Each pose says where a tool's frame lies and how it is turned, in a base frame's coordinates. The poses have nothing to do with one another.
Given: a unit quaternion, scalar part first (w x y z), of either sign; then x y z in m.
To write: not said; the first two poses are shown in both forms.
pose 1, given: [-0.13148 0.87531 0.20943 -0.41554 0.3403 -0.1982 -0.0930]
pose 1, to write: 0.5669 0.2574 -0.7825 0.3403; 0.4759 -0.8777 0.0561 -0.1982; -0.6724 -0.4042 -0.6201 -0.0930; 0 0 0 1
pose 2, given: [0.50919 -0.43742 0.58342 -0.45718 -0.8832 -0.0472 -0.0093]
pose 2, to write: -0.0988 -0.0448 0.9941 -0.8832; -0.9760 0.1993 -0.0880 -0.0472; -0.1942 -0.9789 -0.0634 -0.0093; 0 0 0 1
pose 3, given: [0.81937 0.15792 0.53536 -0.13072 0.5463 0.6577 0.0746]
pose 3, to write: 0.3926 0.3833 0.8360 0.5463; -0.0451 0.9159 -0.3988 0.6577; -0.9186 0.1188 0.3769 0.0746; 0 0 0 1
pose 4, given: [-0.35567 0.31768 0.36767 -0.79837 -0.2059 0.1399 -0.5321]
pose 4, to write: -0.5452 -0.3343 -0.7688 -0.2059; 0.8015 -0.4766 -0.3611 0.1399; -0.2457 -0.8131 0.5278 -0.5321; 0 0 0 1
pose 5, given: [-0.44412 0.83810 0.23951 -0.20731 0.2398 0.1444 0.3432]
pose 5, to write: 0.7993 0.2173 -0.5602 0.2398; 0.5856 -0.4908 0.6451 0.1444; -0.1348 -0.8437 -0.5196 0.3432; 0 0 0 1
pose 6, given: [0.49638 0.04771 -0.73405 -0.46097 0.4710 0.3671 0.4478]
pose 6, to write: -0.5027 0.3876 -0.7727 0.4710; -0.5277 0.5705 0.6294 0.3671; 0.6848 0.7241 -0.0822 0.4478; 0 0 0 1
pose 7, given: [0.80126 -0.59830 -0.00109 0.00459 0.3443 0.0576 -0.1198]
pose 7, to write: 1.0000 -0.0061 -0.0072 0.3443; 0.0087 0.2840 0.9588 0.0576; -0.0037 -0.9588 0.2841 -0.1198; 0 0 0 1
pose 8, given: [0.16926 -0.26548 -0.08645 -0.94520 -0.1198 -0.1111 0.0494]
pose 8, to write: -0.8017 0.3659 0.4726 -0.1198; -0.2741 -0.9278 0.2533 -0.1111; 0.5311 0.0736 0.8441 0.0494; 0 0 0 1
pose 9, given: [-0.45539 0.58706 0.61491 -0.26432 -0.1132 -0.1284 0.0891]
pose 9, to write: 0.1040 0.4812 -0.8704 -0.1132; 0.9627 0.1710 0.2096 -0.1284; 0.2497 -0.8597 -0.4455 0.0891; 0 0 0 1
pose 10, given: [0.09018 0.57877 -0.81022 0.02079 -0.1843 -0.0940 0.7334]
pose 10, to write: -0.3138 -0.9416 -0.1221 -0.1843; -0.9341 0.3292 -0.1381 -0.0940; 0.1702 0.0707 -0.9829 0.7334; 0 0 0 1
